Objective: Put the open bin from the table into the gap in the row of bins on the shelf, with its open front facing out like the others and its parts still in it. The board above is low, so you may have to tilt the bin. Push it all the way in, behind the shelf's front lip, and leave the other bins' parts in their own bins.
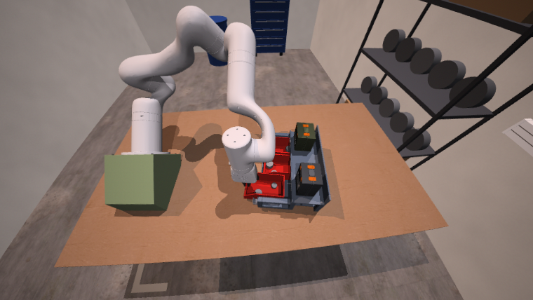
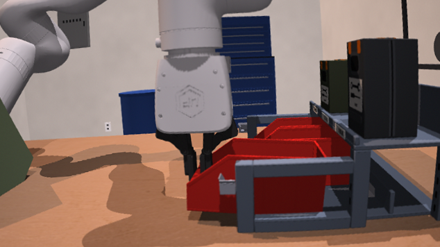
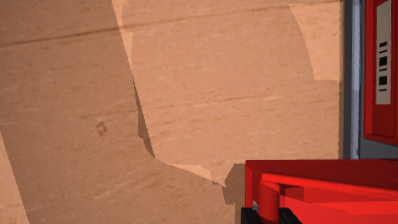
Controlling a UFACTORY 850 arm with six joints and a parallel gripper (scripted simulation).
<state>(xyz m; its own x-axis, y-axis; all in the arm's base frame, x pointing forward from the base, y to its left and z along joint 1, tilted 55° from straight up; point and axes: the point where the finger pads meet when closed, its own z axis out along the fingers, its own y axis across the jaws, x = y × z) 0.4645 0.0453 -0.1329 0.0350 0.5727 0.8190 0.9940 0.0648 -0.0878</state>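
The grey disc is 50 mm ahead of my hand, 40 mm to the right of it and 30 mm below it. The rest, counted from my hand: grey shelf 190 mm ahead, 90 mm to the left, 10 mm above.
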